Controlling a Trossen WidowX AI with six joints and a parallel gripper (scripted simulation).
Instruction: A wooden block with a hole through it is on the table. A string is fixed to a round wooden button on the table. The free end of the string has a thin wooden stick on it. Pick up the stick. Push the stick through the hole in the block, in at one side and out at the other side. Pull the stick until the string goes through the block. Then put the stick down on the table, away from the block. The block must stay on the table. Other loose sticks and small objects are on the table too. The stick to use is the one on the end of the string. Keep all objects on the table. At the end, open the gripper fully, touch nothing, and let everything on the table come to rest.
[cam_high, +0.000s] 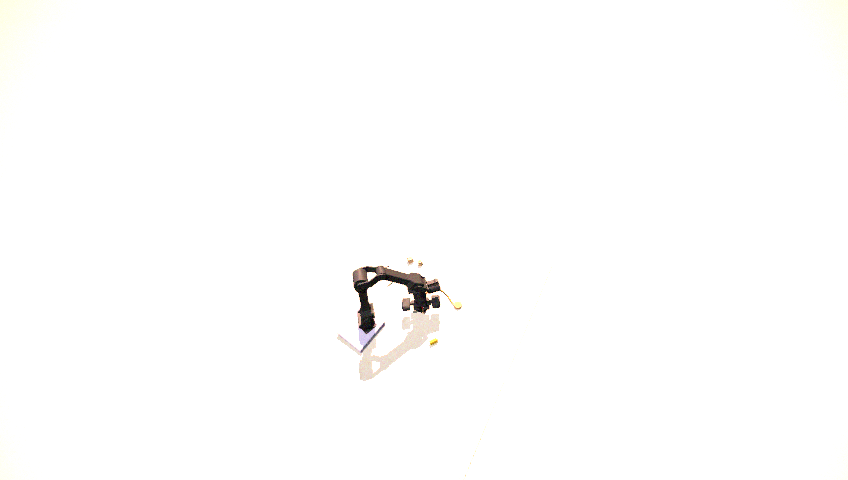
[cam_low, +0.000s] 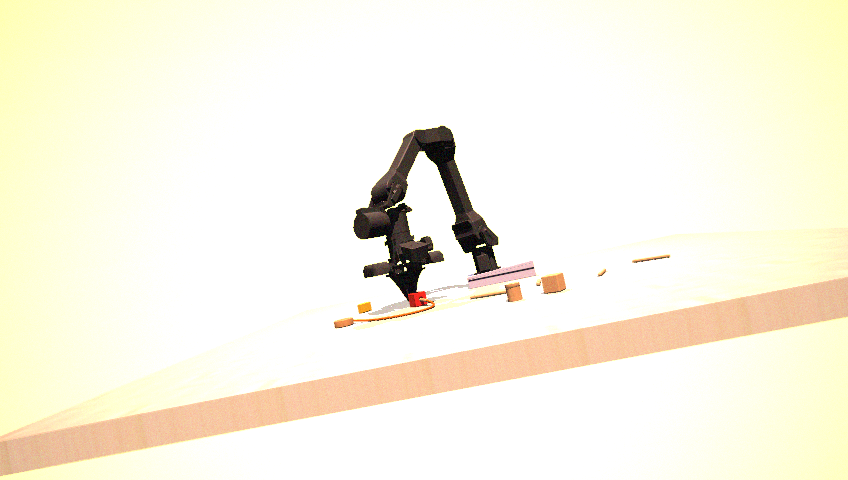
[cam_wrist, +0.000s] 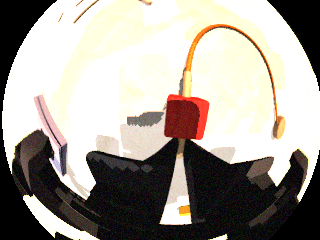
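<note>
The red block lies 20 mm to the left of my gripper tip and 20 mm ahead of it. Round my gripper tip: thin wooden stick (30 mm to the left, 30 mm ahead); then small yellow block (150 mm to the right, 70 mm behind); then round wooden button (150 mm ahead, 100 mm to the right, 10 mm below).
</note>
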